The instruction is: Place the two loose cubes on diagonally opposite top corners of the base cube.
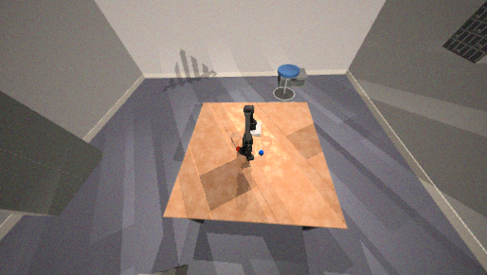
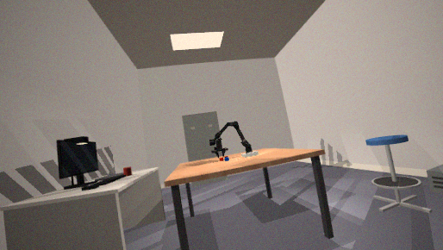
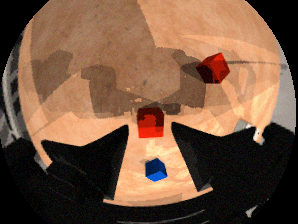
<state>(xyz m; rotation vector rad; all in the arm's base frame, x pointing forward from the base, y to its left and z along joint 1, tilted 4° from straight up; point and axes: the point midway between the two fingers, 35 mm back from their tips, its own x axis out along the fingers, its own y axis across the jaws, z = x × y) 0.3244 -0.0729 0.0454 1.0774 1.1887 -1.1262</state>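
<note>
Now: gripper tip 12 cm to the right of the blue cube, 3 cm past it and 2 cm above it.
</note>
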